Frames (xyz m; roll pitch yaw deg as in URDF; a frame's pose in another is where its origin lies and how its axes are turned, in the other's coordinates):
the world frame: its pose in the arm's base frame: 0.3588 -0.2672 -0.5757 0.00 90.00 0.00
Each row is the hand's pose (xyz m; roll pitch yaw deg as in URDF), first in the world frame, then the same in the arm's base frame.
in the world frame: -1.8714 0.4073 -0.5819 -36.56 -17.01 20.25
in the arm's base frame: -0.2231 0.1401 1.2957 15.03 63.79 48.53
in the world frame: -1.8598 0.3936 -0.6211 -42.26 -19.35 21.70
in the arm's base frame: -0.2623 0.1264 1.2841 7.96 61.24 46.48
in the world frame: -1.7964 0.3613 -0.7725 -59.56 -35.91 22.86
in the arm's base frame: -0.4137 0.0941 1.2207 -23.85 48.27 28.21
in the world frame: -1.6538 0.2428 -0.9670 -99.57 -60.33 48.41
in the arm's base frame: -0.6082 -0.0244 1.0781 -47.21 19.18 23.08
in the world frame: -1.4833 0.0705 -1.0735 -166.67 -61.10 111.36
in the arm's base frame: -0.7147 -0.1967 0.9076 -57.77 -10.14 27.21
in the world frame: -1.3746 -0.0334 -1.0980 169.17 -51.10 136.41
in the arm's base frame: -0.7392 -0.3006 0.7989 -61.56 -27.05 29.09
